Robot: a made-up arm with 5 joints. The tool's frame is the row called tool.
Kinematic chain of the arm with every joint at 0, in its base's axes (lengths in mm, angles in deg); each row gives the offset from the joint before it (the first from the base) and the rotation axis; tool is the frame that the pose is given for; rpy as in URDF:
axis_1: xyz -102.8 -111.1 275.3 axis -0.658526 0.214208 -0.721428
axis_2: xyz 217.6 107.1 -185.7 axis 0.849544 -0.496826 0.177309
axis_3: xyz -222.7 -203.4 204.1 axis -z
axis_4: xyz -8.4 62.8 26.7 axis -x
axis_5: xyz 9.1 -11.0 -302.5 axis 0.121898 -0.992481 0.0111
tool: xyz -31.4 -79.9 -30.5 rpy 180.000 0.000 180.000
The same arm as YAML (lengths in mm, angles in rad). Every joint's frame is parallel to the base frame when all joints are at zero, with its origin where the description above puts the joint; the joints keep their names.
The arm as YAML. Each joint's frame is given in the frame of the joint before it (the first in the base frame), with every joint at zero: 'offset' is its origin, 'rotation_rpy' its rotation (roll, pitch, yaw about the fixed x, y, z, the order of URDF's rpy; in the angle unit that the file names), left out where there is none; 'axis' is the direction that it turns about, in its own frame. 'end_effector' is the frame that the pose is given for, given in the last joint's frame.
length_unit: mm
angle_unit: rad
chain:
  - id: axis_1
    offset: [-102.8, -111.1, 275.3]
    axis: [-0.658526, 0.214208, -0.721428]
  - id: axis_2
    offset: [217.6, 107.1, -185.7]
    axis: [0.849544, -0.496826, 0.177309]
  - id: axis_3
    offset: [-222.7, -203.4, 204.1]
    axis: [0.0, 0.0, -1.0]
  - id: axis_4
    offset: [-8.4, 62.8, 26.7]
    axis: [-1.0, 0.0, 0.0]
  - id: axis_5
    offset: [9.1, -11.0, -302.5]
    axis: [0.121898, -0.992481, 0.0111]
end_effector:
  offset: [-31.4, -79.9, -30.5]
  rotation_rpy: [3.1416, 0.0, 3.1416]

